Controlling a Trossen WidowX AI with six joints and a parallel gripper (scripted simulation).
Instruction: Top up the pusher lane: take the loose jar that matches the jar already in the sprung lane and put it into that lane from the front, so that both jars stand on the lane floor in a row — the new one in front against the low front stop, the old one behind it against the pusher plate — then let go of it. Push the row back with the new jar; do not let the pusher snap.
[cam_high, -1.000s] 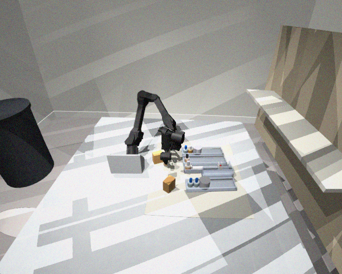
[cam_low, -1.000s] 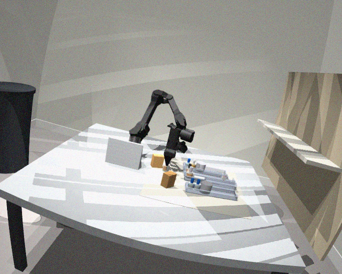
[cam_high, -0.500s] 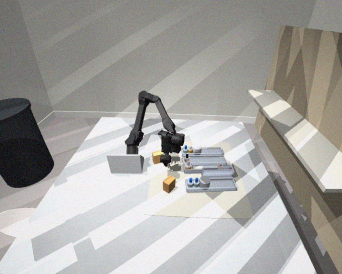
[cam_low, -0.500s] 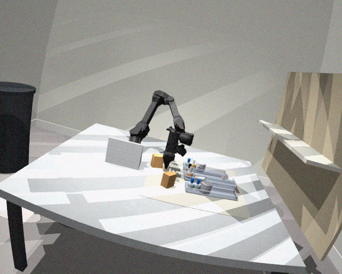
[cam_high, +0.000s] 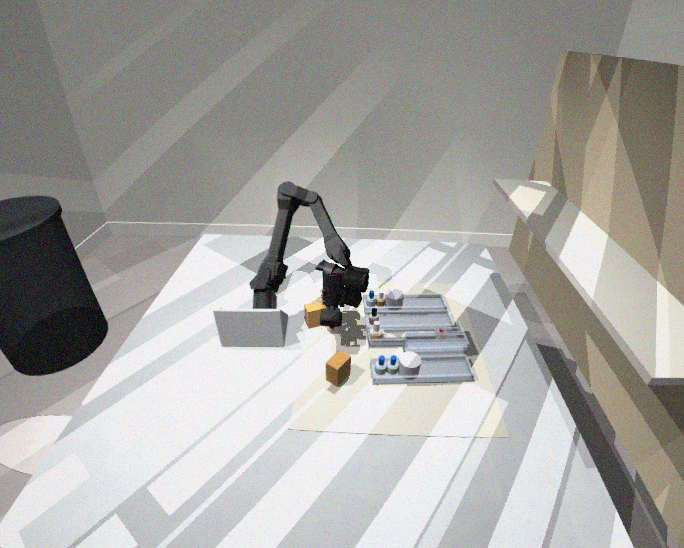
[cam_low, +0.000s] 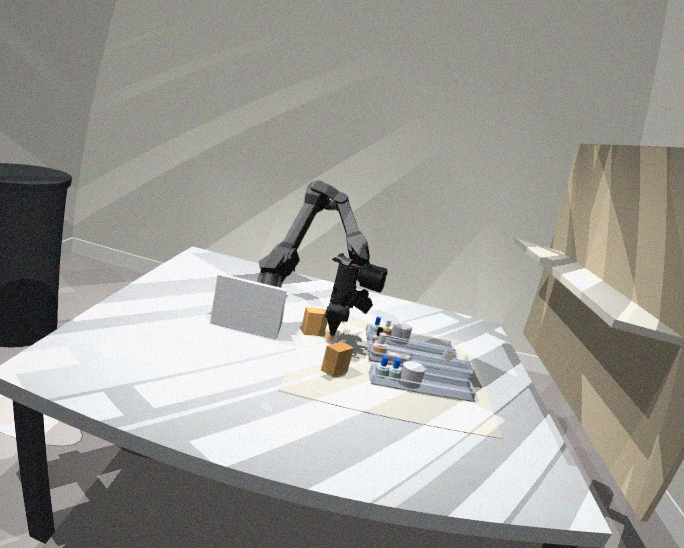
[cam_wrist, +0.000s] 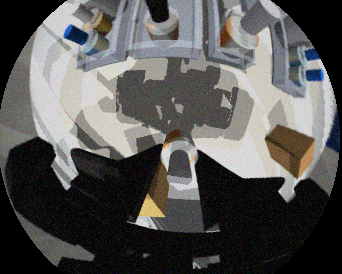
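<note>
Now: gripper tip 27 cm short of the grey lane rack, 10 cm to the left of it and 1 cm above it. From my gripper tip the other things lie so: shelf 63 cm ahead, 34 cm above, 14 cm to the right.
</note>
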